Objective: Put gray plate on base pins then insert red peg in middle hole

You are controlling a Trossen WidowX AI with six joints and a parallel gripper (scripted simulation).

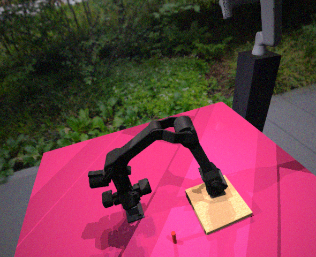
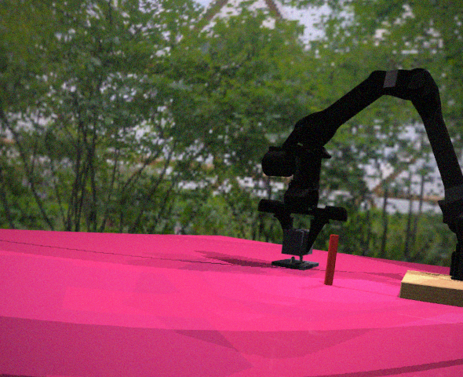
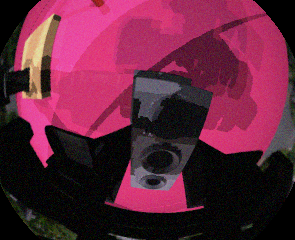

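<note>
The gray plate is 3 cm above my gripper tip. Also, from my gripper tip: red peg: 17 cm to the left, 14 cm behind, 1 cm above; then base: 2 cm below.
</note>
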